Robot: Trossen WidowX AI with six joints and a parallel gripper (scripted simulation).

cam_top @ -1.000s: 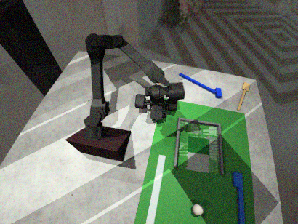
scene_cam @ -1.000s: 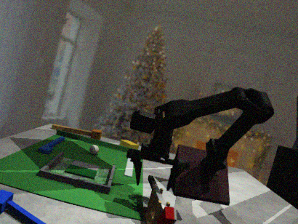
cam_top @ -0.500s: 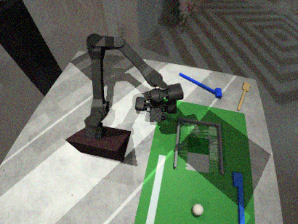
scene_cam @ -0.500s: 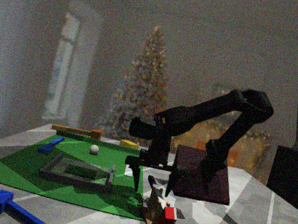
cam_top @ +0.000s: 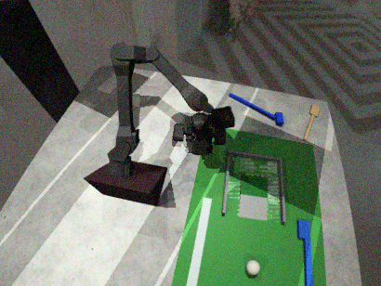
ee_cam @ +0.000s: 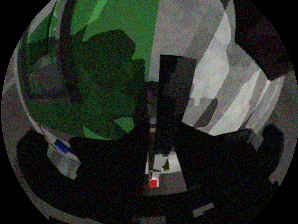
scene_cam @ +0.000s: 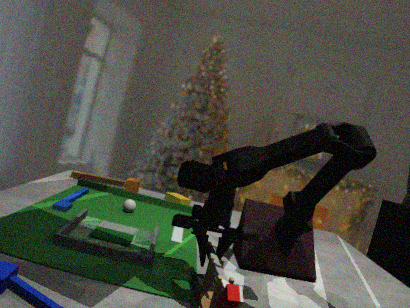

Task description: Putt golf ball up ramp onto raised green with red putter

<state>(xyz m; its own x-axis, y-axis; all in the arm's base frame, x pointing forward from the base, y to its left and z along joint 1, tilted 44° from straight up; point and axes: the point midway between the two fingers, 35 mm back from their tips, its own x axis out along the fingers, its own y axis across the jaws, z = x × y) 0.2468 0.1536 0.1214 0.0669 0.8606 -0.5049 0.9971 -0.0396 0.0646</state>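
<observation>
The white strip lies 37 cm to the right of my gripper tip, 4 cm ahead of it and 3 cm below it. The rest, counted from my gripper tip: blue putter 26 cm ahead, 24 cm to the left, 2 cm below; then red putter 8 cm to the left, 3 cm above, 1 cm behind; then green mat 28 cm to the right, 23 cm ahead, 3 cm below.
</observation>
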